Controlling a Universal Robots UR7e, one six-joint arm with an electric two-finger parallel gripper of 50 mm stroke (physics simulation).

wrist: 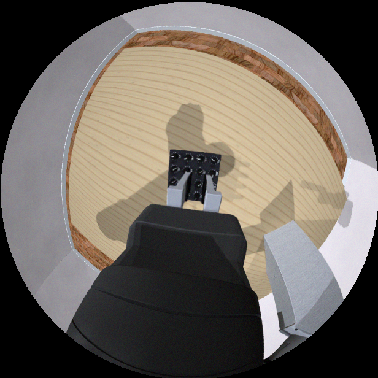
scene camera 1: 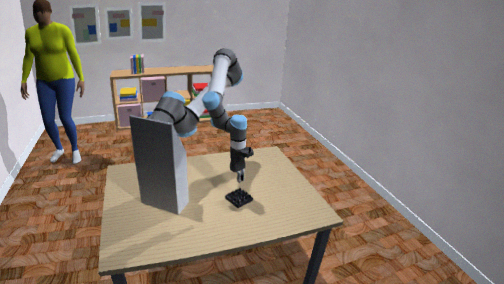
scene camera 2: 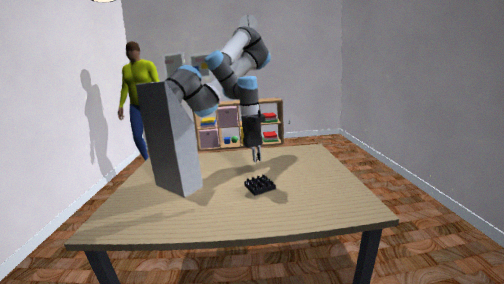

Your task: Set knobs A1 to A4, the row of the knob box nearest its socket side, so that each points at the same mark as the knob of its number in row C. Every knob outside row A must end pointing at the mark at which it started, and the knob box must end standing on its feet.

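Pixels of known places: gripper, fingertip midpoint: (scene camera 1: 240, 181) (scene camera 2: 257, 160); arm's base, origin of the base link: (scene camera 1: 155, 132) (scene camera 2: 161, 102).
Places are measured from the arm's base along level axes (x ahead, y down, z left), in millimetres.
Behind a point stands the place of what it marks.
The black knob box (scene camera 1: 239, 198) {x 411, y 381, z 50 mm} (scene camera 2: 260, 185) {x 424, y 375, z 34 mm} (wrist: 193, 163) stands flat on the table, with rows of small black knobs with white pointer lines on its top. The knobs are too small for their marks to be read surely, and the fingers hide some of them in the wrist view. My gripper (scene camera 1: 240, 180) {x 411, y 268, z 49 mm} (scene camera 2: 256, 160) {x 411, y 268, z 49 mm} (wrist: 196, 182) points down and hangs above the box, clear of the knobs. Its fingers stand partly apart with nothing between them.
The wooden table (scene camera 1: 150, 240) {x 24, y 410, z -288 mm} (scene camera 2: 225, 227) {x 375, y 410, z -223 mm} (wrist: 125, 100) carries the box. A tall grey pedestal (scene camera 1: 157, 165) {x 21, y 139, z -67 mm} (scene camera 2: 167, 140) {x 68, y 150, z -80 mm} (wrist: 300, 265) bears the arm and stands left of the box in the scene views. A person (scene camera 1: 55, 55) (scene camera 2: 137, 75) and a shelf unit (scene camera 1: 165, 72) stand beyond the table.
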